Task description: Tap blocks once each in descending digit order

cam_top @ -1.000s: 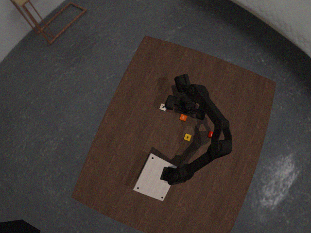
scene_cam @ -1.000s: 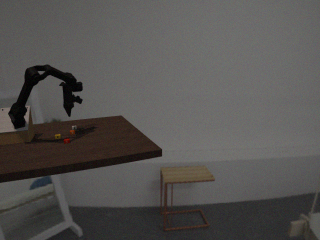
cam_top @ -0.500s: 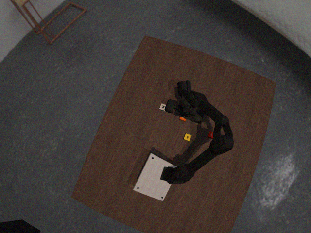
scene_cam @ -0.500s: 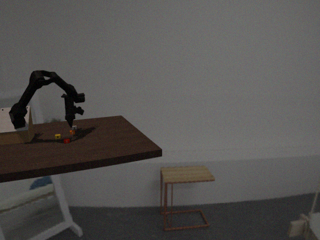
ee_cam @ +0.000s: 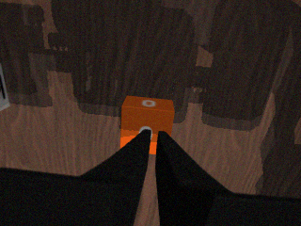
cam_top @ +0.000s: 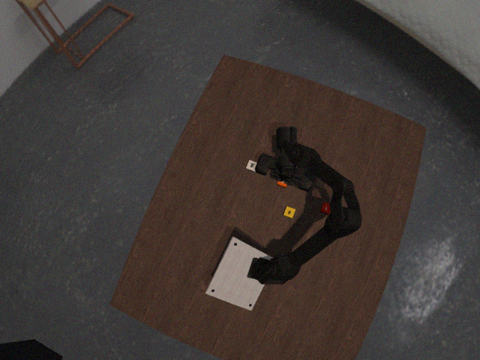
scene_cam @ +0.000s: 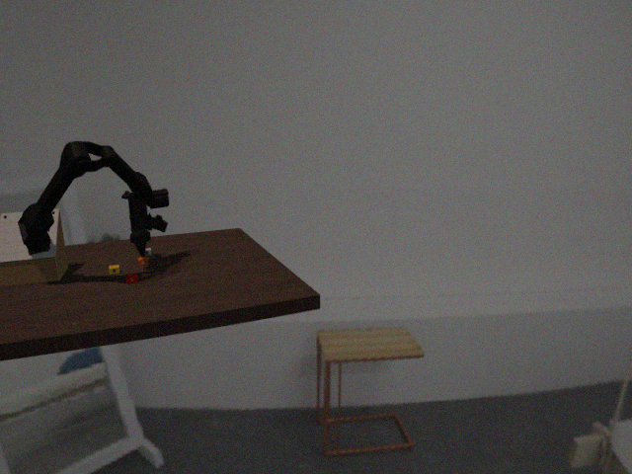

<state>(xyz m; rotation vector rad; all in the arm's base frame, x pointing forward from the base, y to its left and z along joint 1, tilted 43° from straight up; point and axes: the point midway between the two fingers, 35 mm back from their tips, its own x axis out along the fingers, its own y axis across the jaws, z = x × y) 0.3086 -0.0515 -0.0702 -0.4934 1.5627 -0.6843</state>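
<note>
The orange block is 20 mm below my gripper tip and 10 mm to the left of it. From my gripper tip the other things lie so: white block: 120 mm to the left, 20 mm below, 20 mm ahead; then red block: 170 mm to the right, 50 mm behind, 20 mm below; then yellow block: 100 mm behind, 50 mm to the right, 20 mm below.
</note>
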